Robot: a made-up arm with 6 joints. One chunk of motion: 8 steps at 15 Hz.
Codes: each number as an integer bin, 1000 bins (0 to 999) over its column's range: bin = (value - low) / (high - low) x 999, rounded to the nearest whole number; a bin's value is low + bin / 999 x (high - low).
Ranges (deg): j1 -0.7..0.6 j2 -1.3..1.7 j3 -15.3..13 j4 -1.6..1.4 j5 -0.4..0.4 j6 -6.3..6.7
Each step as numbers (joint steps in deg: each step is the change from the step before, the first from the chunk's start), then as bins.
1 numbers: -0.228 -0.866 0.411 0.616 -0.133 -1.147
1 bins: 363 145 555 738 333 396
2 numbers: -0.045 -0.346 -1.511 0.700 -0.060 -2.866
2 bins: 503 318 487 766 425 264
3 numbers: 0.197 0.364 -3.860 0.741 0.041 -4.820
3 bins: 689 554 404 780 551 114
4 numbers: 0.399 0.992 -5.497 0.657 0.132 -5.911
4 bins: 845 763 346 752 664 30
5 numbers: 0.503 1.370 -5.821 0.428 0.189 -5.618
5 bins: 924 889 335 675 736 52
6 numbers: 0.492 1.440 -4.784 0.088 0.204 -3.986
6 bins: 916 912 371 562 754 178
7 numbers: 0.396 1.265 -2.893 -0.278 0.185 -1.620
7 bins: 842 854 438 440 731 360
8 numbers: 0.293 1.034 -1.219 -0.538 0.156 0.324
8 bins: 763 777 497 354 694 509
